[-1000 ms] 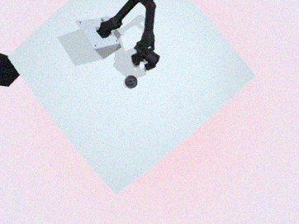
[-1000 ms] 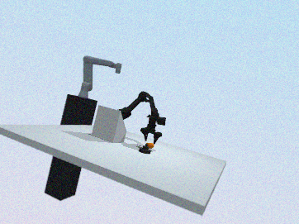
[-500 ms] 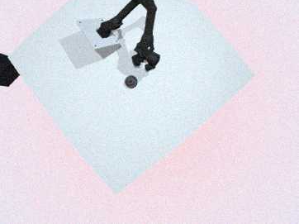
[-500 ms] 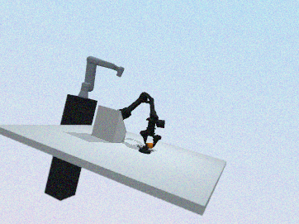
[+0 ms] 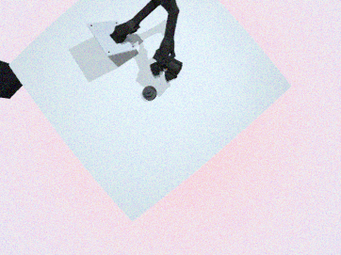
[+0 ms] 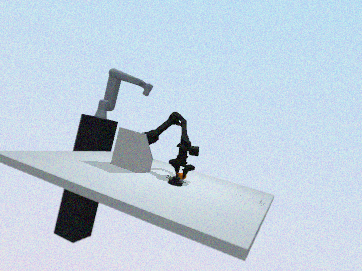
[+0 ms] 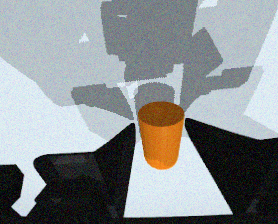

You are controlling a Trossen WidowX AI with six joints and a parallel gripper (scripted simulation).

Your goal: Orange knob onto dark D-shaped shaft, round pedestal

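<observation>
My gripper tip is 10 mm to the right of the orange knob and 10 mm below it. The rest, counted from my gripper tip: dark round pedestal: 50 mm ahead, 190 mm to the right, 20 mm above.
</observation>
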